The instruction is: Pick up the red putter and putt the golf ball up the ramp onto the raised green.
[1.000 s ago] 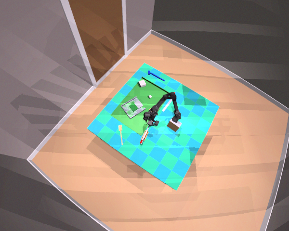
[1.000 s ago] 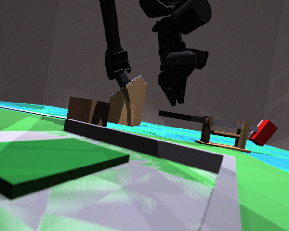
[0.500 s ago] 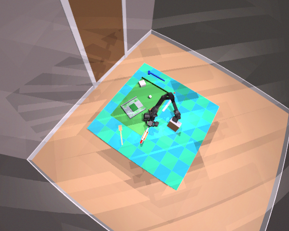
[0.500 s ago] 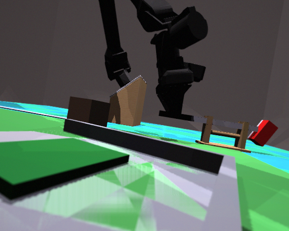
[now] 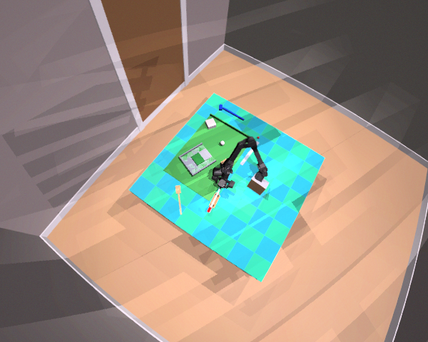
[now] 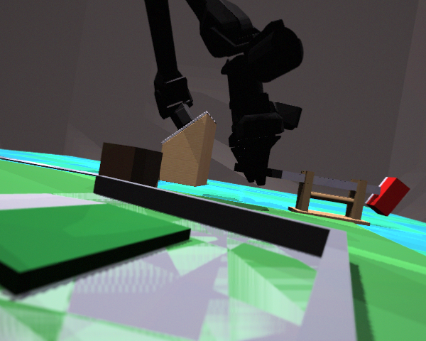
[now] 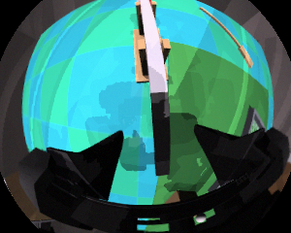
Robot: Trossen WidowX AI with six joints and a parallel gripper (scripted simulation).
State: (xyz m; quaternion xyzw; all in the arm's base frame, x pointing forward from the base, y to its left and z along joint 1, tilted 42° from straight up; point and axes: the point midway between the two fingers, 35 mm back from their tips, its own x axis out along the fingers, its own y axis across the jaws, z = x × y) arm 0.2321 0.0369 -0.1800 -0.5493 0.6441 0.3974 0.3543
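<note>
Now: the brown block 20 cm to the right of my gripper tip and 6 cm ahead of it. Round my gripper tip: white golf ball 38 cm to the right, 17 cm ahead, 1 cm below; red putter 11 cm to the left, 2 cm above, 1 cm behind; rack 13 cm to the left, 1 cm behind.
</note>
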